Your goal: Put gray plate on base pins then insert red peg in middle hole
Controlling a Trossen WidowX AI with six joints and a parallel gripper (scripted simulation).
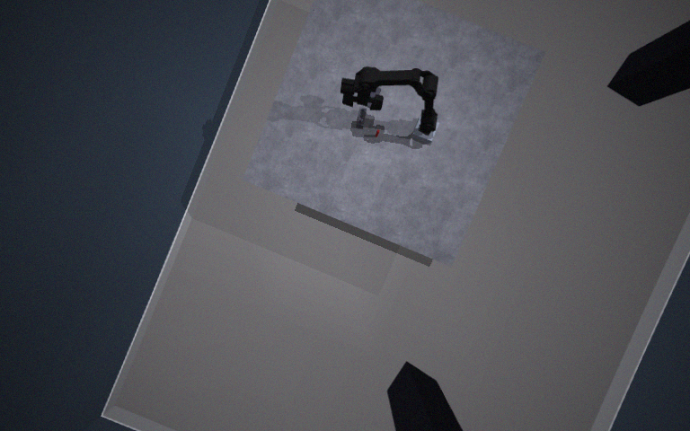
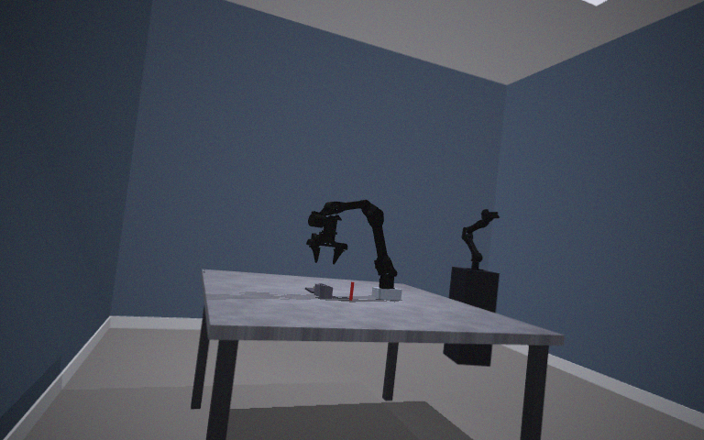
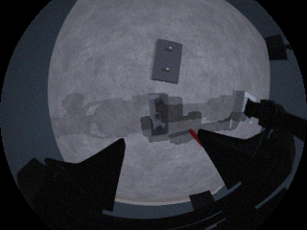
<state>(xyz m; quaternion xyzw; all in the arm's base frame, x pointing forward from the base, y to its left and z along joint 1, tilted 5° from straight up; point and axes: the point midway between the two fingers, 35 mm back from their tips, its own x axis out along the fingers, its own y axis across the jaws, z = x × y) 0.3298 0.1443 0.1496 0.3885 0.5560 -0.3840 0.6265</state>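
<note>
My gripper tip is now 10 mm past the gray plate and 110 mm above it. Round my gripper tip: red peg 130 mm behind, 30 mm to the left, 110 mm below; then dark base 10 mm ahead, 140 mm to the right, 140 mm below.
</note>
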